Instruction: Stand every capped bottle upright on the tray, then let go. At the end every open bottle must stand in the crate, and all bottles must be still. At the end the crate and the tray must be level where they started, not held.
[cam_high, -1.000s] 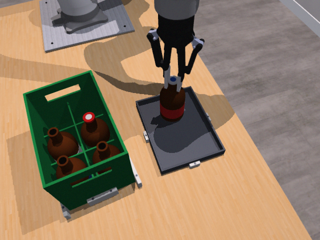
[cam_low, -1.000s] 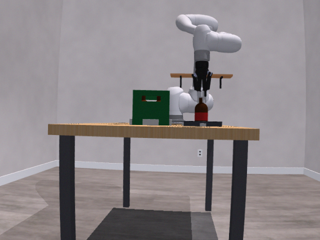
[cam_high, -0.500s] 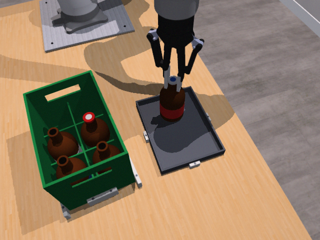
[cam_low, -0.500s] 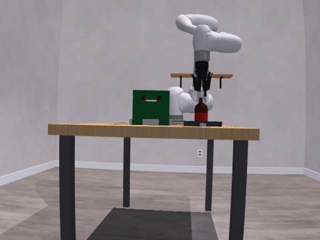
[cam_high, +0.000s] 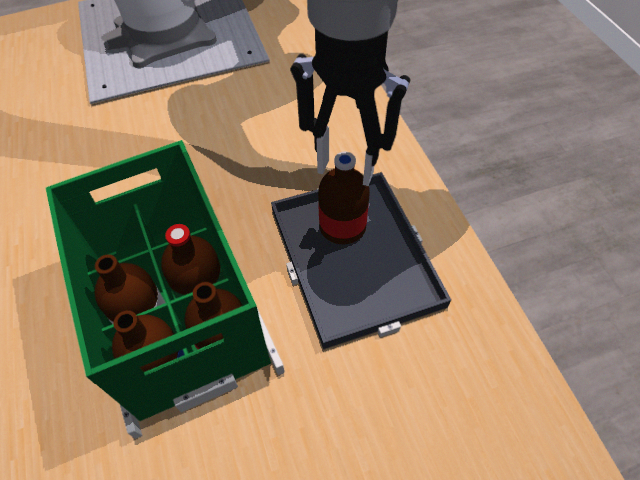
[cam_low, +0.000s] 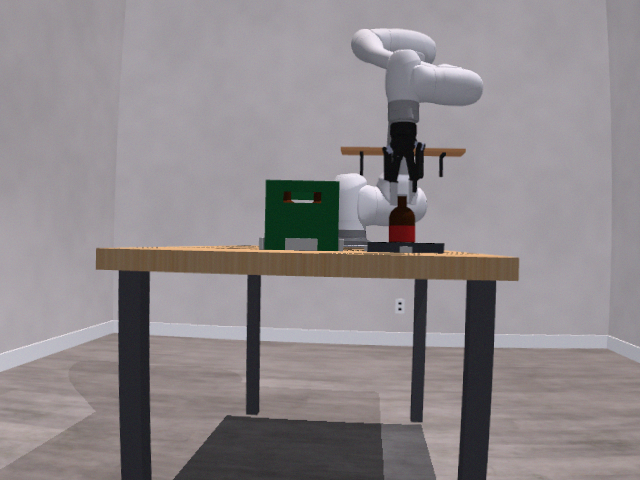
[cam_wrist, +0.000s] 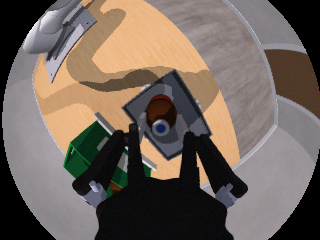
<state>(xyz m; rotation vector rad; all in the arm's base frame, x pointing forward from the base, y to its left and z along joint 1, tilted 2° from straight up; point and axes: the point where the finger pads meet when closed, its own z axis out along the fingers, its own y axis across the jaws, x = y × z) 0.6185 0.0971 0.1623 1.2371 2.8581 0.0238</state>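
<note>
My hand is 280 mm to the left of the green crate, 80 mm above it and 10 mm short of it. Also, from my hand: dark tray (150 mm below, 60 mm ahead, 10 mm to the right).
</note>
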